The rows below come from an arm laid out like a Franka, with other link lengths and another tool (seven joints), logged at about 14 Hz.
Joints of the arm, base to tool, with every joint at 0 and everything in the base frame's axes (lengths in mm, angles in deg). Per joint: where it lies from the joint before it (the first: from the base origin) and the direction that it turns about. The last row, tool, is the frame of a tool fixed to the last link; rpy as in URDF.
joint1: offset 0 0 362.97 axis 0 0 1
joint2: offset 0 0 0 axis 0 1 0
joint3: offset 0 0 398.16 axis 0 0 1
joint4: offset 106.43 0 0 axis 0 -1 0
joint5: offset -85.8 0 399.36 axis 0 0 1
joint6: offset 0 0 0 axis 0 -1 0
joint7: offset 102.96 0 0 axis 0 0 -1
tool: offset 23 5 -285.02 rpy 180 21.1 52.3
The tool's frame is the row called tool.
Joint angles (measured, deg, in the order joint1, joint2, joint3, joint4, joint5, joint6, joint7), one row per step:
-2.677, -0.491, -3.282, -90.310, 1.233, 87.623, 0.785
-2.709, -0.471, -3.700, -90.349, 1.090, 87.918, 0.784
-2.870, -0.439, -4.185, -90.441, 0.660, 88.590, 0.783
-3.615, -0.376, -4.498, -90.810, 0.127, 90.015, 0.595
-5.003, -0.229, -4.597, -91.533, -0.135, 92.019, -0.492
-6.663, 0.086, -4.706, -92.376, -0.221, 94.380, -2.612
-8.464, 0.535, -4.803, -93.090, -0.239, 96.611, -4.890
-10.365, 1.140, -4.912, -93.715, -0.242, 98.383, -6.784
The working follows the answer.
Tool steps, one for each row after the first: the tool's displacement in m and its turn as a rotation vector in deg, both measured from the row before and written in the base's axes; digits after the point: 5 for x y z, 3 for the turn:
0.00089, -0.00572, 0.00000, -0.165, -0.219, -0.455
0.00217, -0.00950, 0.00013, -0.490, -0.494, -0.656
0.00423, -0.01483, -0.00109, -0.659, -0.915, -0.878
0.00515, -0.01822, -0.00386, -0.447, -1.079, -0.396
0.00585, -0.02064, -0.00593, -0.375, -1.148, 0.361
0.00494, -0.02212, -0.00647, -0.375, -1.002, 0.389
0.00228, -0.02347, -0.00853, -0.290, -0.477, -0.110

Tool pose at each row, in the base's axes (x y z in m, rotation vector in deg; rounded; the steps above come from the unrounded poses):
0.61491, -0.05330, 0.55961, 157.509, 66.941, -31.376
0.61580, -0.05902, 0.55961, 157.694, 66.199, -31.182
0.61797, -0.06853, 0.55975, 157.734, 64.944, -30.754
0.62220, -0.08335, 0.55866, 157.755, 63.211, -29.820
0.62736, -0.10157, 0.55480, 157.596, 62.201, -28.509
0.63321, -0.12221, 0.54886, 156.969, 62.212, -26.978
0.63816, -0.14434, 0.54239, 156.321, 62.288, -25.660
0.64043, -0.16780, 0.53386, 156.110, 61.877, -25.125

